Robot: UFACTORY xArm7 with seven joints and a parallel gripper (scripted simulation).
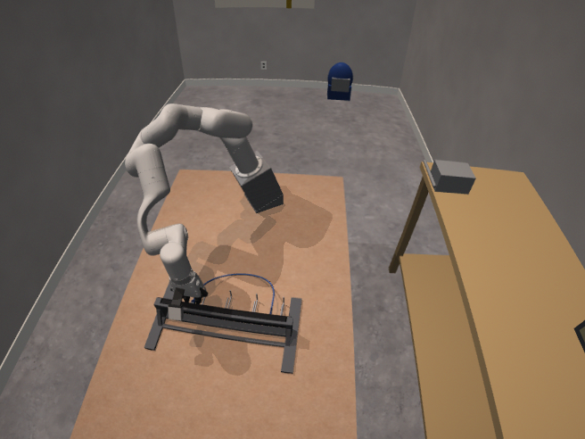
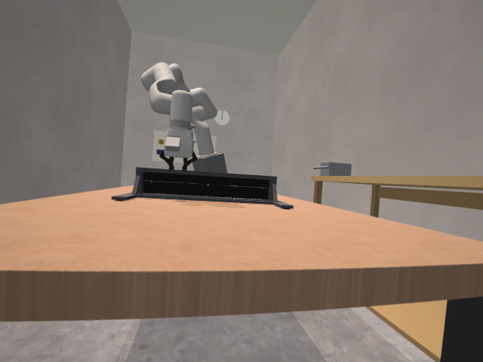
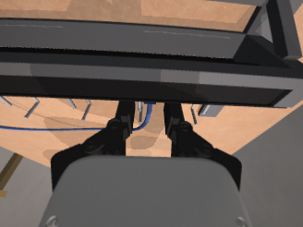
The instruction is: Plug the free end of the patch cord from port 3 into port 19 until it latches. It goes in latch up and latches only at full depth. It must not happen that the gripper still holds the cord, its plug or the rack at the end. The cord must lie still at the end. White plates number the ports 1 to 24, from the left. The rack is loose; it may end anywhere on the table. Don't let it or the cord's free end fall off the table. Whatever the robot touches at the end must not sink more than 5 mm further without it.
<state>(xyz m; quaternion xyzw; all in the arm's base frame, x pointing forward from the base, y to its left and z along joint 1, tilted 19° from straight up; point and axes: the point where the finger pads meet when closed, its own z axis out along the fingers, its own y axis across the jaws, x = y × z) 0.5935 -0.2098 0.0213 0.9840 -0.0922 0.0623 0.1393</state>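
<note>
The cord end lies 20 mm below my hand and 20 mm ahead of it.
</note>
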